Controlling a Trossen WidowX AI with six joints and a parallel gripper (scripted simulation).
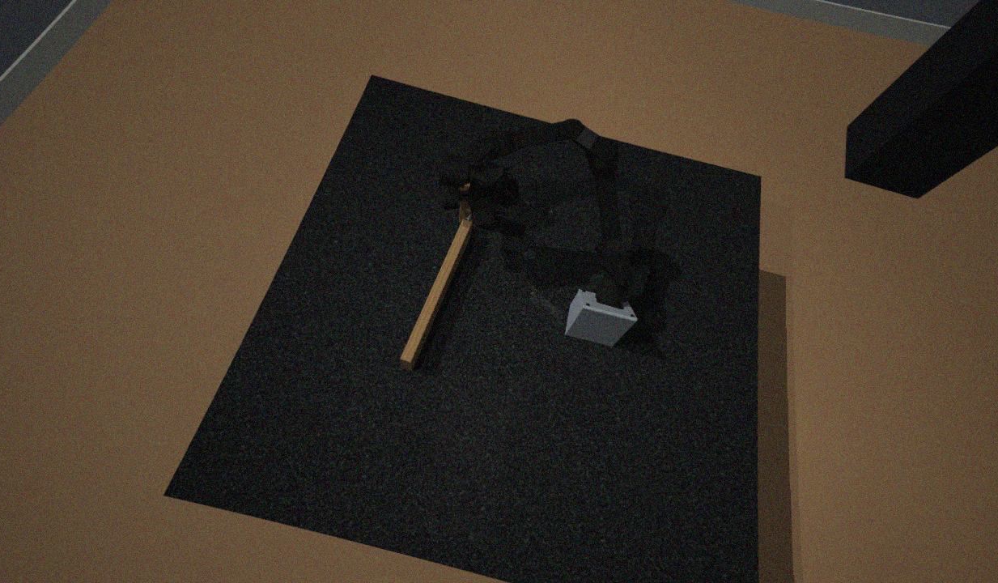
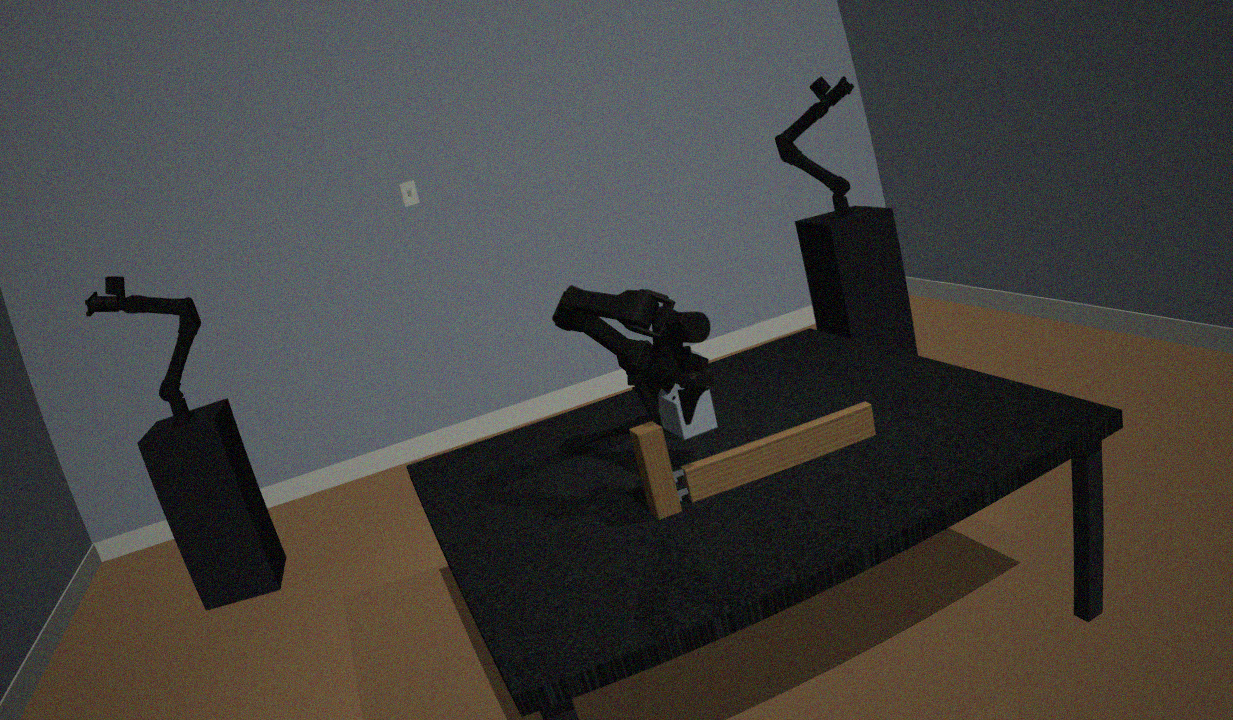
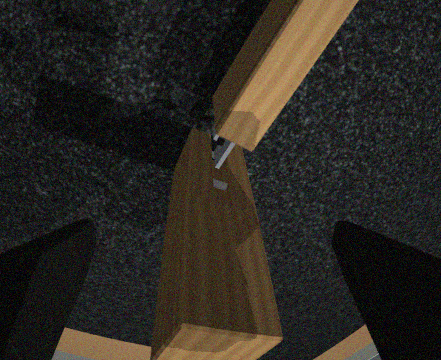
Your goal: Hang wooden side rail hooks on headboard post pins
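Now: gripper tip 30 mm short of the wooden headboard post, 60 mm to the left of it and 80 mm above it.
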